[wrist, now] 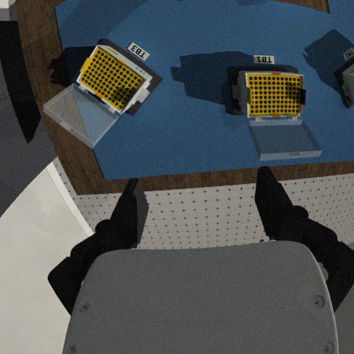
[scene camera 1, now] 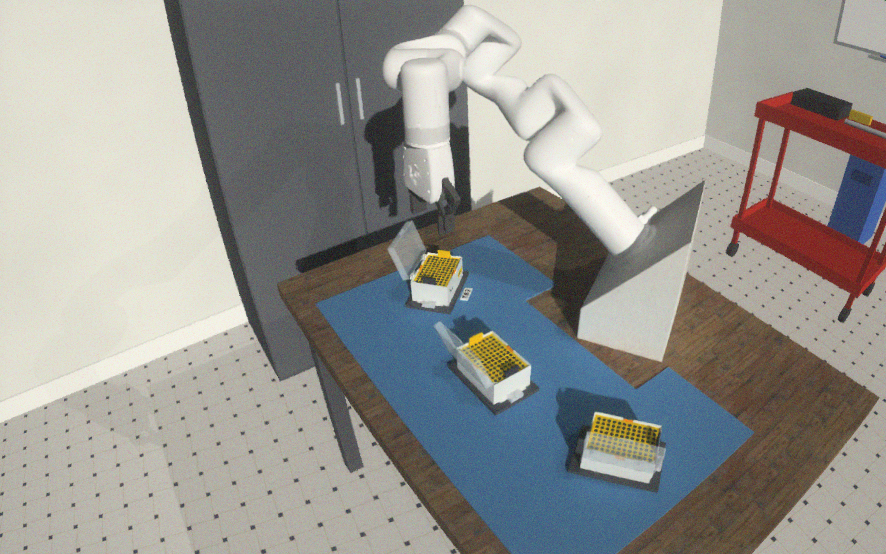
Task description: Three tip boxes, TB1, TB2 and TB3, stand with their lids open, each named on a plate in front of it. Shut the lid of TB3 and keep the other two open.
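Places are measured from the arm's base along level axes (x ahead, y left, z up), in millimetres.
Pixels of known places: gripper, fingertip midpoint: point(scene camera 1: 432, 221); arm's base, link origin: point(scene camera 1: 634, 247).
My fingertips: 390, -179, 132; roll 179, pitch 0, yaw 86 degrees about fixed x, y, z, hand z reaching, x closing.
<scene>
For each thing: its top centre in the pictures, then the offset to it from my fingertips, as dx, dy, dz. "pt": a spot on its surface instead. Level surfaces: height alone.
- TB3, top centre: point(scene camera 1: 436, 264) -99, -141, -210
- TB1, top centre: point(scene camera 1: 493, 351) -9, +156, -210
- TB2, surface spot: point(scene camera 1: 622, 447) pt +31, +489, -143
- blue mat, surface height: dz -284
- wooden table, surface height: dz -288
TB3 point(scene camera 1: 436, 277) point(wrist: 112, 77) is a white box with a yellow tip rack, at the back left of the mat. Its clear lid point(scene camera 1: 407, 251) point(wrist: 82, 115) stands open, tilted outward. Its name plate point(scene camera 1: 465, 293) point(wrist: 138, 50) lies in front. TB1 point(scene camera 1: 494, 365) point(wrist: 275, 95), in the middle, has its clear lid point(scene camera 1: 447, 338) point(wrist: 286, 140) open. TB2 point(scene camera 1: 622, 447) point(wrist: 351, 82) has its lid open in the scene view; part of it shows at the wrist view's right edge. My gripper point(scene camera 1: 431, 218) point(wrist: 199, 188) is open and empty, above the table's far end near TB3, touching no box.
The boxes sit on dark bases on a blue mat point(scene camera 1: 405, 365) point(wrist: 200, 145) on a wooden table point(scene camera 1: 738, 339) point(wrist: 80, 170). The arm's white pedestal point(scene camera 1: 633, 313) stands at the mat's inner edge. A grey cabinet point(scene camera 1: 280, 130) stands behind the table and a red cart point(scene camera 1: 813, 243) at the right.
</scene>
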